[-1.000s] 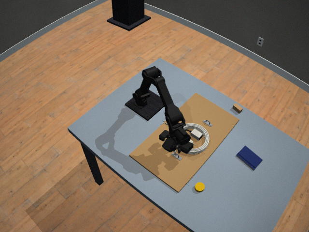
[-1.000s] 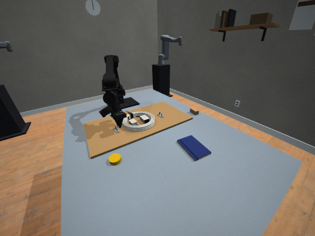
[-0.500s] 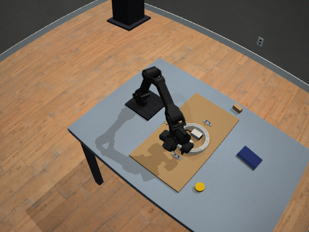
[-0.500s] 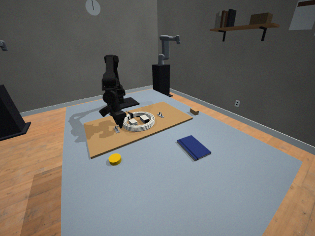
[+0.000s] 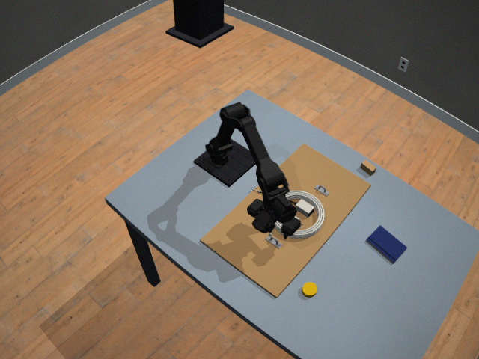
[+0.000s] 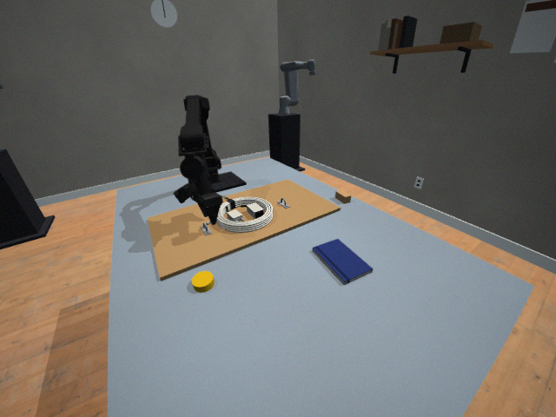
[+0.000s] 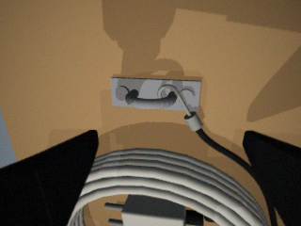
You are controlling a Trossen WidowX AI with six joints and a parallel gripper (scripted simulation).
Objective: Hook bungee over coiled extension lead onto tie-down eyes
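The extension lead coil is 120 mm to the left of my hand, 40 mm below it and 20 mm ahead of it. From my hand the other things lie so: yellow disc 230 mm ahead, 100 mm to the right, 60 mm below; then small wooden block 500 mm to the left, 120 mm ahead, 50 mm below.
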